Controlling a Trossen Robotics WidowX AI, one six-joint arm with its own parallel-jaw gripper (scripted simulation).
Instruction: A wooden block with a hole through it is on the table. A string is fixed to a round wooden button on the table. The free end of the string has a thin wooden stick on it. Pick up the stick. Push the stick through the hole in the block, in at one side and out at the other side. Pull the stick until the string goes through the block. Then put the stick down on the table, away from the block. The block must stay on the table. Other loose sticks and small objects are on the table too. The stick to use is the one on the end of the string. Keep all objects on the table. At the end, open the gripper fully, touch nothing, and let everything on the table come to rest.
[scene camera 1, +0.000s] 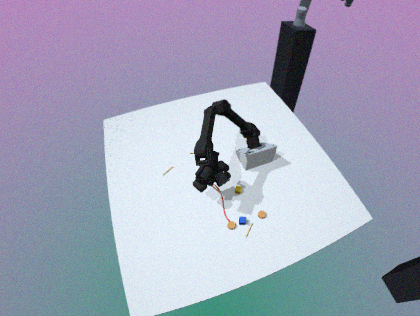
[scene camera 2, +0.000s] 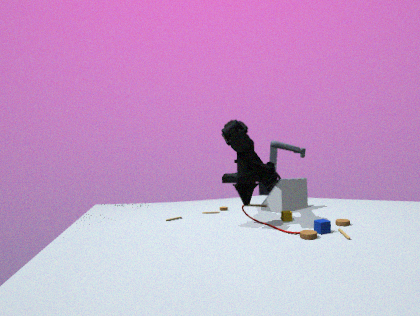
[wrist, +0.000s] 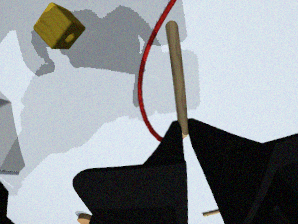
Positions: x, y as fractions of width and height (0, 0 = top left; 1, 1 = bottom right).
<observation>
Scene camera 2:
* my gripper: 0.59, 0.65
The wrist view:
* my gripper: 0.61, 0.56
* yellow block: 0.20, 0.14
</observation>
